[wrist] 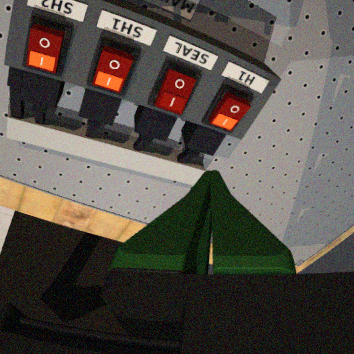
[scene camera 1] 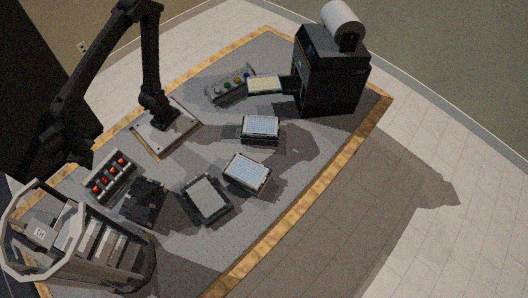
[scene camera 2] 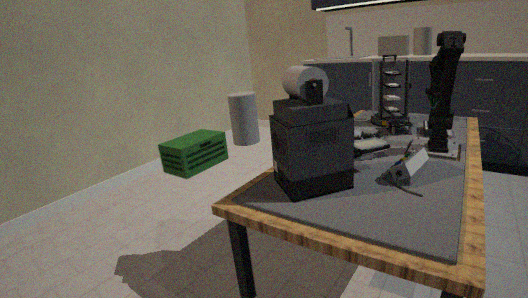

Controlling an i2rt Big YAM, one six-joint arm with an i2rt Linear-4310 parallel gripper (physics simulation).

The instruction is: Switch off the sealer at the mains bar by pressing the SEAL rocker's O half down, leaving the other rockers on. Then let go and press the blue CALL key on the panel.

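Pixels of known places: gripper, between the fingertips: (wrist: 211,179) (scene camera 1: 90,169) (scene camera 2: 432,106); arm's base, origin of its link: (scene camera 1: 165,118) (scene camera 2: 437,147).
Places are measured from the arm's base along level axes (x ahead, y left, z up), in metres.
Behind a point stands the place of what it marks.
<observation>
The mains bar (scene camera 1: 109,175) {x -0.009, y -0.339, z 0.022 m} (wrist: 80,50) {x 0.001, y -0.290, z 0.022 m} lies near the table edge. In the wrist view its SEAL rocker (wrist: 176,91) {x -0.006, y -0.366, z 0.032 m} shows an unlit, dark red I half. The SH2 rocker (wrist: 45,47) {x 0.001, y -0.267, z 0.032 m}, SH1 rocker (wrist: 113,69) {x -0.002, y -0.316, z 0.032 m} and H1 rocker (wrist: 230,111) {x -0.008, y -0.414, z 0.032 m} have I halves lit orange. My gripper (wrist: 211,179) {x -0.007, y -0.373, z 0.128 m} is shut and empty, its green tips apart from the rockers, on the cable side of the bar. The key panel (scene camera 1: 227,91) {x 0.165, y 0.236, z 0.030 m} (scene camera 2: 400,175) {x 0.179, y 0.406, z 0.023 m} stands across the table, with its blue CALL key (scene camera 1: 247,75) {x 0.195, y 0.346, z 0.049 m} at the end by the printer-like machine.
The black machine (scene camera 1: 330,80) {x 0.552, y 0.353, z 0.200 m} (scene camera 2: 315,150) {x 0.464, y 0.562, z 0.162 m} carries a white roll (scene camera 1: 342,22) {x 0.535, y 0.394, z 0.426 m}. Plates (scene camera 1: 260,125) {x 0.387, y 0.139, z 0.051 m} (scene camera 1: 248,172) {x 0.452, y -0.048, z 0.051 m} and a grey-topped tray (scene camera 1: 205,198) {x 0.371, y -0.195, z 0.020 m} lie mid-table. A dark device (scene camera 1: 142,202) {x 0.200, y -0.338, z 0.042 m} sits beside the mains bar. A round rack (scene camera 1: 80,240) {x 0.351, y -0.497, z 0.397 m} stands at the lower left.
</observation>
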